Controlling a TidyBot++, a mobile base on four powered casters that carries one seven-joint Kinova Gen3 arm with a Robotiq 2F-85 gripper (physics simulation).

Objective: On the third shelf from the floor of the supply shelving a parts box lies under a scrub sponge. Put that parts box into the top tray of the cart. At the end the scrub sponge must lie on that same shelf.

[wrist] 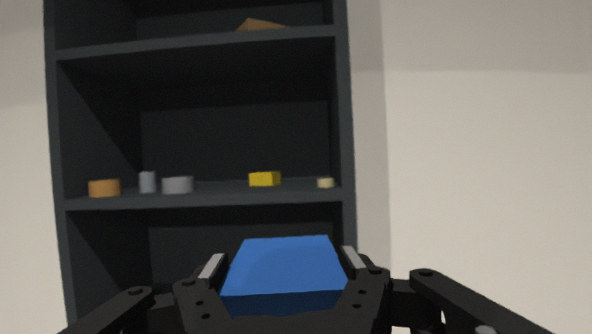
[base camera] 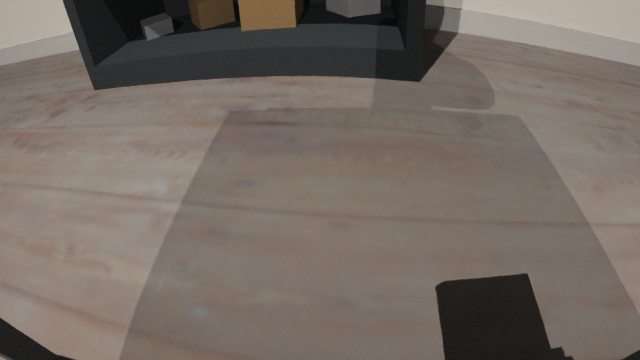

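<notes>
My gripper (wrist: 284,267) is shut on the blue parts box (wrist: 287,275), which sits between its two finger pads in the wrist view. The gripper and box are in front of and outside the dark supply shelving (wrist: 346,125) (base camera: 250,63). The yellow scrub sponge (wrist: 264,179) lies flat on a shelf board (wrist: 200,199) of that shelving, right of its middle, apart from the gripper. The cart does not show in either view.
On the sponge's shelf stand an orange round thing (wrist: 104,188), a pale cylinder (wrist: 147,182), a grey round thing (wrist: 177,185) and a cream ring (wrist: 325,183). The bottom shelf holds cardboard boxes (base camera: 267,14) and grey blocks (base camera: 157,26). A dark shape (base camera: 492,317) shows at lower right.
</notes>
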